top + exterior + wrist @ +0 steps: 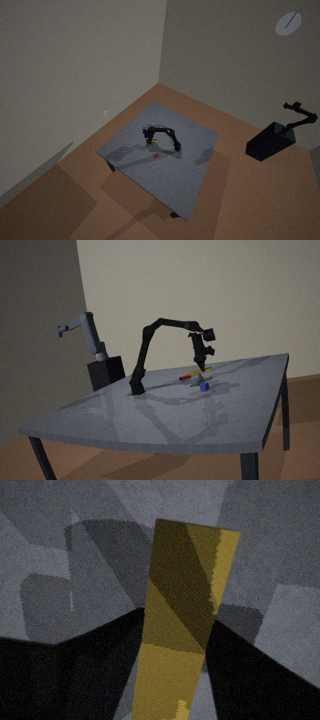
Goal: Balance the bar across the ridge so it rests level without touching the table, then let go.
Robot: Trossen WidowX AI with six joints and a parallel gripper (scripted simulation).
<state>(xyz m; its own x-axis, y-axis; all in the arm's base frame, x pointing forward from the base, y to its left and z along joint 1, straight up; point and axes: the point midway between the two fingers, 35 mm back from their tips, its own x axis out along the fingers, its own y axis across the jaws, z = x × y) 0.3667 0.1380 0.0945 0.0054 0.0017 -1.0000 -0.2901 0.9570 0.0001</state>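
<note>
Now: gripper tip 30 mm past the yellow bar and 10 mm to the left of it. From my gripper tip the other things lie so: red block: 180 mm behind, 120 mm to the left, 50 mm below; then blue cube: 60 mm ahead, 170 mm to the right, 40 mm below.
</note>
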